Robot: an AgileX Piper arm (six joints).
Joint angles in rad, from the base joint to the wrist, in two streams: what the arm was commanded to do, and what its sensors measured. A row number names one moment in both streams.
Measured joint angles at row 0:
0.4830 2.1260 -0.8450 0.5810 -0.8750 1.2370
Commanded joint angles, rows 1 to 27:
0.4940 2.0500 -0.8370 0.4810 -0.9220 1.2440
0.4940 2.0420 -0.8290 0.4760 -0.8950 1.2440
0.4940 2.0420 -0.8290 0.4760 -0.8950 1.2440
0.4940 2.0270 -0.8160 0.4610 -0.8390 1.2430
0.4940 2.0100 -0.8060 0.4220 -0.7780 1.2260
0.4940 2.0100 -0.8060 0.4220 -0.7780 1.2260
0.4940 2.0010 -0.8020 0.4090 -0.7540 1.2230
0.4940 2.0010 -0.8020 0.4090 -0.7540 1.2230
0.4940 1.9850 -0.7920 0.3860 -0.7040 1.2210
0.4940 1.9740 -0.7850 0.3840 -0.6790 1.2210
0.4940 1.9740 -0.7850 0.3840 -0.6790 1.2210
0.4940 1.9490 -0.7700 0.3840 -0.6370 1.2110
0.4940 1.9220 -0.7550 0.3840 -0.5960 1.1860
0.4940 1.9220 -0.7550 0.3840 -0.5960 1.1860
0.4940 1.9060 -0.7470 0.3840 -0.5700 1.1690
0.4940 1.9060 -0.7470 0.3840 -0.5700 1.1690
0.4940 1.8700 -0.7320 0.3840 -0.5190 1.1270
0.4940 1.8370 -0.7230 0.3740 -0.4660 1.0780
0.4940 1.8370 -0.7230 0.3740 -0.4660 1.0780
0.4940 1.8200 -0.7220 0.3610 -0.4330 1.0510
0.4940 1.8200 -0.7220 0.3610 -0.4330 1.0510
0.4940 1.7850 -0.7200 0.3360 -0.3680 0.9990
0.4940 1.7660 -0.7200 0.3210 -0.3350 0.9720
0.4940 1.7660 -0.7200 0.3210 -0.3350 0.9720
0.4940 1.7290 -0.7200 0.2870 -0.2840 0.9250
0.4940 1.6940 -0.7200 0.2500 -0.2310 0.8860
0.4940 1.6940 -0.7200 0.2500 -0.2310 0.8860
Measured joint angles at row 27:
0.4930 1.7470 -0.7200 0.3090 -0.3120 0.9620
